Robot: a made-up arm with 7 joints.
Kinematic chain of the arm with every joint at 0, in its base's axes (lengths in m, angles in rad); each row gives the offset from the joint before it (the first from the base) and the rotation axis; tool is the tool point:
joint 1: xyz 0 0 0 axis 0 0.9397 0.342
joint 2: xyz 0 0 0 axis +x
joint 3: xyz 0 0 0 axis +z
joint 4: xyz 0.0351 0 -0.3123 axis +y
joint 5: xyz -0.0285 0 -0.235 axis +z
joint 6: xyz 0 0 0 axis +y
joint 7: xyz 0 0 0 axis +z
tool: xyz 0 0 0
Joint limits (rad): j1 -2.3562..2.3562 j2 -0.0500..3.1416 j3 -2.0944..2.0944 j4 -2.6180..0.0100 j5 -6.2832..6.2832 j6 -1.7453..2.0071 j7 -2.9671..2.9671
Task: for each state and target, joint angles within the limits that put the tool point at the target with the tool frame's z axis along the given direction. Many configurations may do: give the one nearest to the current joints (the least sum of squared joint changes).
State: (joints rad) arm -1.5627 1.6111 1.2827 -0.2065 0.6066 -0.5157 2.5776
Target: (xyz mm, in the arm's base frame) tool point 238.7 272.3 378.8 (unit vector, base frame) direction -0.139 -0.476 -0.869
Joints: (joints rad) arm -1.9919 0.9487 0.7577 -0.8673 0.5500 0.1654 2.5776
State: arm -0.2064 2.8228 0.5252 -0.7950 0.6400 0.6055 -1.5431
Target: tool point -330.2 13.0 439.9 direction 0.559 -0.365 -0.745
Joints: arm -0.8212 3.1051 0.5435 -0.3411 0.5197 0.4974 -1.5431
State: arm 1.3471 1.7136 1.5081 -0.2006 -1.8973 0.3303 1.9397
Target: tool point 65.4 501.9 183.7 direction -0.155 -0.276 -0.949
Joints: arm 1.1264 1.7379 1.3971 -0.6645 -1.6525 0.8420 1.9397
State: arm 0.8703 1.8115 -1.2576 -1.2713 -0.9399 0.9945 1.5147
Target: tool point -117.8 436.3 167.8 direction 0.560 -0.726 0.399
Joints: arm 1.3930 2.2209 -1.6879 -1.2548 -1.4345 0.6551 1.5147
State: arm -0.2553 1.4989 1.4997 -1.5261 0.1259 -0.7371 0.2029
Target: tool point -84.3 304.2 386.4 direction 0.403 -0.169 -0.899
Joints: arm -0.1836 2.0102 1.7234 -1.1183 -0.8035 0.1784 0.2029
